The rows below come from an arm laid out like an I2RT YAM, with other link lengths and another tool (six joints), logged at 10 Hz.
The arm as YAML. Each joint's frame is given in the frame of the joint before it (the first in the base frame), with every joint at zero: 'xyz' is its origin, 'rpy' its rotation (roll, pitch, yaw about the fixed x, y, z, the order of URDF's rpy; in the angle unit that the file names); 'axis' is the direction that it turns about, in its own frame. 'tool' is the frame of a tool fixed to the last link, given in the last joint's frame.
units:
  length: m
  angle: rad
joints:
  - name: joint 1
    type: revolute
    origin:
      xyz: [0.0, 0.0, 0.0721]
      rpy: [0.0, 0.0, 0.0]
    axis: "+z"
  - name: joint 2
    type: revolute
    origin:
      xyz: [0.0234, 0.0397, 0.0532]
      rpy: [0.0, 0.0, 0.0]
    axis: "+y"
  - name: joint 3
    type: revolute
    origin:
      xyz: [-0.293, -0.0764, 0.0]
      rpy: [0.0, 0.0, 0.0]
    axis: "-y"
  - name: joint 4
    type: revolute
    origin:
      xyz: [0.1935, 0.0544, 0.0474]
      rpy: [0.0, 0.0, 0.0]
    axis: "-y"
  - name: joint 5
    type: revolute
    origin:
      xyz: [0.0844, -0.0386, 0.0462]
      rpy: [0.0, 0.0, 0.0]
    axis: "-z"
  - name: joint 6
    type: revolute
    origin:
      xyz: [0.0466, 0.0, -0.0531]
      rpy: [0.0, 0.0, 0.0]
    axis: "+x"
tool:
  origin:
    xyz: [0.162, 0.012, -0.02]
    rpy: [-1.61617, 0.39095, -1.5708]
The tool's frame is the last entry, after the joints.
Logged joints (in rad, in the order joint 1, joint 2, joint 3, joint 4, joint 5, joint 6), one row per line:
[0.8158, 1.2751, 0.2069, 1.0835, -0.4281, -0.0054]
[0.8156, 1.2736, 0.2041, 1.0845, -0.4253, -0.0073]
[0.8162, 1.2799, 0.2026, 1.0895, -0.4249, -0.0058]
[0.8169, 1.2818, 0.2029, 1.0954, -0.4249, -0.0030]
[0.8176, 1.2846, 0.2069, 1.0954, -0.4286, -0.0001]
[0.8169, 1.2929, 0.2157, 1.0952, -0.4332, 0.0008]
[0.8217, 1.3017, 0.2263, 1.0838, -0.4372, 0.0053]
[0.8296, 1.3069, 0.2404, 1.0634, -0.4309, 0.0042]
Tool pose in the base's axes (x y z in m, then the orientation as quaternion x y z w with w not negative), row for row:
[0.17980, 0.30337, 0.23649, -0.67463, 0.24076, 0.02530, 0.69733]
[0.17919, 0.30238, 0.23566, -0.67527, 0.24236, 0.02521, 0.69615]
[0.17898, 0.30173, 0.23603, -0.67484, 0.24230, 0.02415, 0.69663]
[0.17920, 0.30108, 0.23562, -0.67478, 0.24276, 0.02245, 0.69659]
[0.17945, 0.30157, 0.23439, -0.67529, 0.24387, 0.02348, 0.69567]
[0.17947, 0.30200, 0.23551, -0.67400, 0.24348, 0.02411, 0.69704]
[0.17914, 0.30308, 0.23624, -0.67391, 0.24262, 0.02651, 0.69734]
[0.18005, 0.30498, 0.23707, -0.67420, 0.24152, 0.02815, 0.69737]
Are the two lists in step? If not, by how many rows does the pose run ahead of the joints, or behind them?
The pose runs 2 rows behind the joints: the pose in row i belongs to the joints in row i - 2.
